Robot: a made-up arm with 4 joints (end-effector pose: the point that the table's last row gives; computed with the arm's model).
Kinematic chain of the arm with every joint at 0, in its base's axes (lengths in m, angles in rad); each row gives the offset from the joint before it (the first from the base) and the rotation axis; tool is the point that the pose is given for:
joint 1: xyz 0 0 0.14 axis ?
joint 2: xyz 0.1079 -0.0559 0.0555 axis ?
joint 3: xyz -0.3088 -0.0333 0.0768 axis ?
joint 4: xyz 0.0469 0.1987 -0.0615 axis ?
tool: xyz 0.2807 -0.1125 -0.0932
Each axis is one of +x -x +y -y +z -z.
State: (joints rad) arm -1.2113 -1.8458 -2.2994 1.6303
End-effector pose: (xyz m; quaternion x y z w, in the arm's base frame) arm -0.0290 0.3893 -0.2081 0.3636 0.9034 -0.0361 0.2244
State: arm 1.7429 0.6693 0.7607 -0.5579
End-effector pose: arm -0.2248 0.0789 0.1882 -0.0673 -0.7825 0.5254 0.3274
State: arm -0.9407 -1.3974 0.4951 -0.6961
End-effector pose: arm 0.2388 -0.1077 -0.0051 -0.1431 -0.0062 -0.5131 0.8463
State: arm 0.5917 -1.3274 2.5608 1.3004
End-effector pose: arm -0.1565 0.5323 0.3886 0.4059 0.4207 0.7481 0.3141
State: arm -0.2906 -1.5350 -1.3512 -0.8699
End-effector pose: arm 0.1787 0.3897 -0.1563 0.5252 0.2252 -0.7651 0.2968
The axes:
joint 1: -y
joint 2: +z
joint 3: -y
joint 4: -x

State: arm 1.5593 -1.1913 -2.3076 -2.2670
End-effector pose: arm 0.0532 0.6105 0.3143 -0.9202 -0.3084 0.1898 0.1489
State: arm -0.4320 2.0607 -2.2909 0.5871
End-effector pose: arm 0.3043 -0.5794 -0.0700 0.6886 -0.3333 -0.6367 0.0965
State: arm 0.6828 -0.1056 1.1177 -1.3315
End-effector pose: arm -0.1074 0.1713 0.4940 0.3743 -0.6471 0.4427 0.4951
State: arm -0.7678 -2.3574 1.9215 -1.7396
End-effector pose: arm 0.7006 -0.0578 0.1500 -0.3361 -0.2928 0.0256 0.8948
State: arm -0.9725 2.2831 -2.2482 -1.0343
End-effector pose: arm 0.2339 -0.6893 -0.1925 -0.4788 0.7226 0.4294 0.2534
